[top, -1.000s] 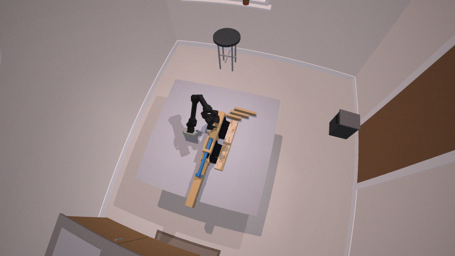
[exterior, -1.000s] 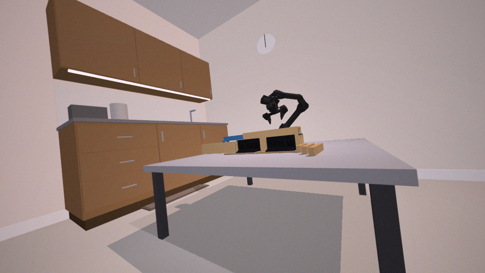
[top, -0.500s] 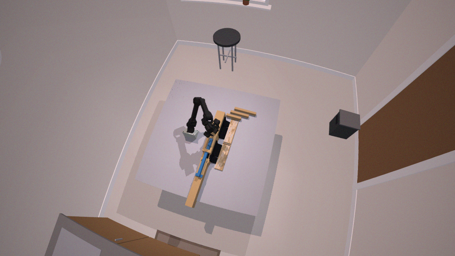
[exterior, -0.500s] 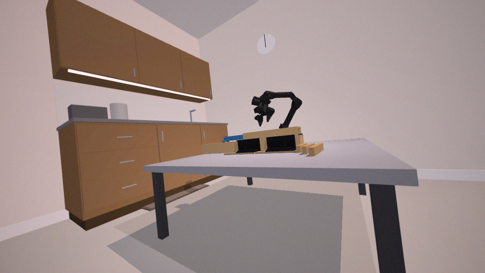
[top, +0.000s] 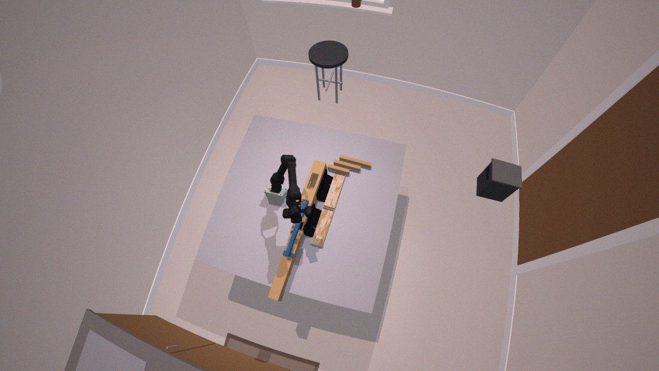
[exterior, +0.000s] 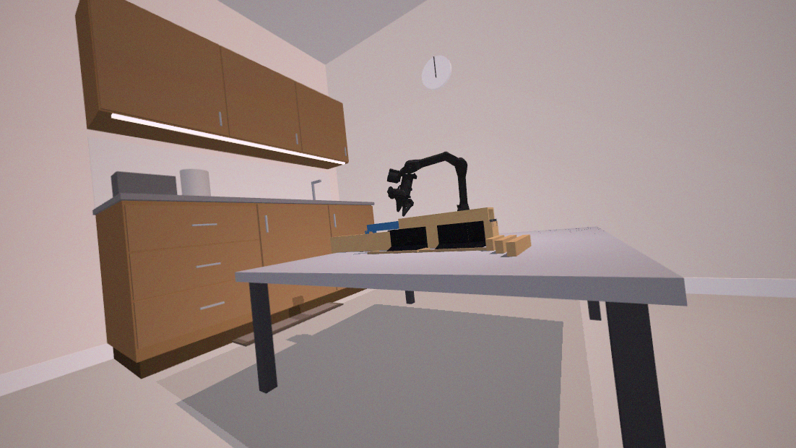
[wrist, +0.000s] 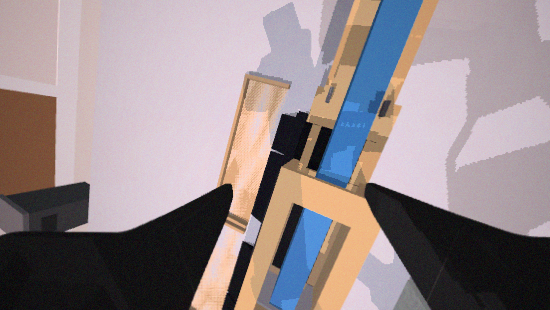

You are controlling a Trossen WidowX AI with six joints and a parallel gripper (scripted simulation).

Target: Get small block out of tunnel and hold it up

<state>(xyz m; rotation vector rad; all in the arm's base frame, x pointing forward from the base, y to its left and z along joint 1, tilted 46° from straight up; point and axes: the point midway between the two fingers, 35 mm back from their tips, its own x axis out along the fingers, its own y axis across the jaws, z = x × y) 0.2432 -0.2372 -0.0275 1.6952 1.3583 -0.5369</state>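
Now: the covered tunnel 11 cm below my gripper tip and 3 cm to the right of it. Also, from my gripper tip: red block 18 cm to the left, 7 cm below, 1 cm behind.
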